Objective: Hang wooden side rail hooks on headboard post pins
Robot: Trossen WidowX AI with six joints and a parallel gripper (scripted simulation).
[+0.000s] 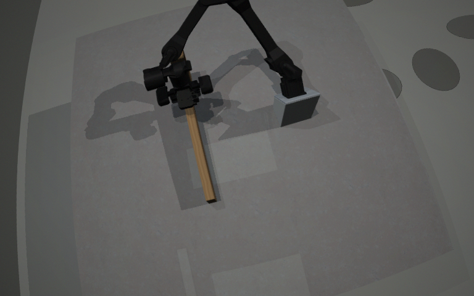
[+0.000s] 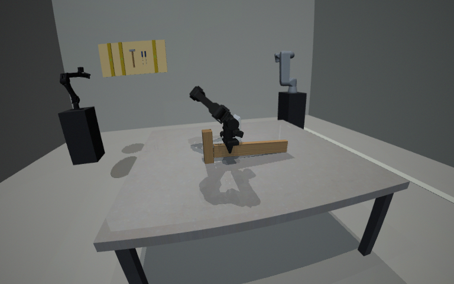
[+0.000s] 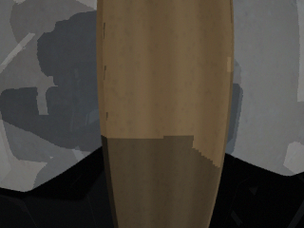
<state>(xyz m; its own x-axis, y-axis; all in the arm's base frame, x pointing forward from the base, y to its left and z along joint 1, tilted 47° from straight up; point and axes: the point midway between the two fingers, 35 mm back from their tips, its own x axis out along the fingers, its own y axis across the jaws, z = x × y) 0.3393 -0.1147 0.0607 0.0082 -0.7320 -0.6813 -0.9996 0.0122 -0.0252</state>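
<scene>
Now: gripper tip 12 cm to the left of the headboard post and 4 cm below it.
</scene>
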